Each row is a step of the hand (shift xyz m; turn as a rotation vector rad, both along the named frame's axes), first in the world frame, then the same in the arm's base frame.
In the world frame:
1: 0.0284 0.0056 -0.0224 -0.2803 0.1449 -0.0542
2: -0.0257 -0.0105 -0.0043 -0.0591 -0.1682 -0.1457
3: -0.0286 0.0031 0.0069 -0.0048 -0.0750 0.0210
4: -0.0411 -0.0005 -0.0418 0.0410 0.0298 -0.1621
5: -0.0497 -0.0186 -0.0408 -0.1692 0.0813 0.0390
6: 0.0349 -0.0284 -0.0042 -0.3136 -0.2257 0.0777
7: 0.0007 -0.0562 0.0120 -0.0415 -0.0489 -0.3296
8: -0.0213 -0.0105 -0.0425 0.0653 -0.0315 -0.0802
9: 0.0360 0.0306 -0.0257 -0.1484 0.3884 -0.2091
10: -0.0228 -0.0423 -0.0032 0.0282 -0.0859 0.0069
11: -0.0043 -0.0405 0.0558 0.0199 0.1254 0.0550
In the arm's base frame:
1: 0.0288 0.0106 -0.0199 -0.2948 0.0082 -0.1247
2: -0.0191 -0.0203 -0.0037 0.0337 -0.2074 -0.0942
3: -0.0287 -0.0066 0.0026 0.0167 -0.0637 0.0418
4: -0.0287 -0.0262 -0.0439 0.0616 0.0039 -0.1582
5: -0.0306 -0.0454 -0.0384 -0.1909 0.0165 -0.0054
6: 0.0425 -0.0129 0.0082 -0.2270 -0.3037 0.1076
7: 0.0172 -0.0470 0.0282 0.0480 -0.1379 -0.3024
8: -0.0070 -0.0277 -0.0394 0.0874 -0.0220 -0.0597
9: 0.0280 0.0351 -0.0297 -0.2241 0.2394 -0.3302
10: -0.0058 -0.0473 0.0072 0.0536 -0.0641 0.0352
11: -0.0019 -0.0245 0.0646 -0.0360 0.1325 0.0168

